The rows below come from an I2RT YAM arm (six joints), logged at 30 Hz.
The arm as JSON. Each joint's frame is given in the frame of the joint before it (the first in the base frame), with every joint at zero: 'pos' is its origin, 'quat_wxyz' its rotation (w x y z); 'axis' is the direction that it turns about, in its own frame. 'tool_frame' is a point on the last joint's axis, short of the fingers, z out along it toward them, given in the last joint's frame.
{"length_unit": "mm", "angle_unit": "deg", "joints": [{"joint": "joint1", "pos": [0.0, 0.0, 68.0], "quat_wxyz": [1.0, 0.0, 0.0, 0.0], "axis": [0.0, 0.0, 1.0]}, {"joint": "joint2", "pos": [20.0, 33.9, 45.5], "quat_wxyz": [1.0, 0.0, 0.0, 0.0], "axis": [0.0, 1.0, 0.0]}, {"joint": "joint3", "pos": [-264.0, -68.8, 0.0], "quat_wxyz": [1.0, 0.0, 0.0, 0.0], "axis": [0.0, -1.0, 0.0]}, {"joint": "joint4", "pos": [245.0, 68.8, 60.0], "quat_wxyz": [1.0, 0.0, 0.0, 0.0], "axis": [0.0, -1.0, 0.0]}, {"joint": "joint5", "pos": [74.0, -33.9, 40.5], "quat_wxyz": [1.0, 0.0, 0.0, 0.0], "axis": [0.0, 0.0, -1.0]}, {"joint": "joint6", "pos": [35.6, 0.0, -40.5], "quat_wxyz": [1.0, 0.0, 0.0, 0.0], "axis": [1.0, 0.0, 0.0]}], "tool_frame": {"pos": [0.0, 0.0, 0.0], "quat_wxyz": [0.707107, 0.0, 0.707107, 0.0]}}
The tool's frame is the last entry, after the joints.
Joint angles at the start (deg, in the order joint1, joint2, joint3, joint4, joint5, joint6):
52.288 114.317 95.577 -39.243 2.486 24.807
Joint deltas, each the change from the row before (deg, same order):
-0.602 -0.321 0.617 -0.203 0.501 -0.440
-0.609 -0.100 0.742 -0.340 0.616 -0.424
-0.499 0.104 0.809 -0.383 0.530 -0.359
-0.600 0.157 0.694 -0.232 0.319 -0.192
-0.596 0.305 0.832 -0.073 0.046 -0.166
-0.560 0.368 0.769 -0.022 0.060 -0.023
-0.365 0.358 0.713 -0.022 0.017 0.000
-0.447 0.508 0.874 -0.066 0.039 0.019
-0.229 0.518 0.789 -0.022 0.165 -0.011
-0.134 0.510 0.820 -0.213 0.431 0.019
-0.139 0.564 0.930 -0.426 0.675 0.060
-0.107 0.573 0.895 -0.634 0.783 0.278
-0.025 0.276 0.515 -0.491 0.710 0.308
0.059 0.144 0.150 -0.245 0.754 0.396
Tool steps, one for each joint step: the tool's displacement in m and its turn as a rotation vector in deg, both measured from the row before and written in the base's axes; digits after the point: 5 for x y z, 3 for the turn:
0.00396 -0.00292 0.00549 0.157 -0.958 -0.499
0.00431 -0.00269 0.00443 -0.093 -0.882 -0.590
0.00390 -0.00179 0.00326 -0.173 -0.684 -0.492
0.00447 -0.00215 0.00240 -0.014 -0.472 -0.618
0.00485 -0.00144 0.00223 0.252 -0.385 -0.485
0.00472 -0.00125 0.00147 0.244 -0.294 -0.575
0.00348 -0.00037 0.00123 0.241 -0.231 -0.375
0.00434 -0.00043 0.00094 0.211 -0.216 -0.485
0.00310 0.00059 0.00043 0.090 -0.271 -0.316
0.00248 0.00076 0.00044 -0.155 -0.317 -0.401
0.00259 0.00058 0.00040 -0.386 -0.343 -0.581
0.00220 0.00042 -0.00011 -0.530 -0.161 -0.786
0.00093 0.00007 0.00022 -0.431 -0.152 -0.684
0.00011 0.00014 -0.00050 -0.403 -0.164 -0.695

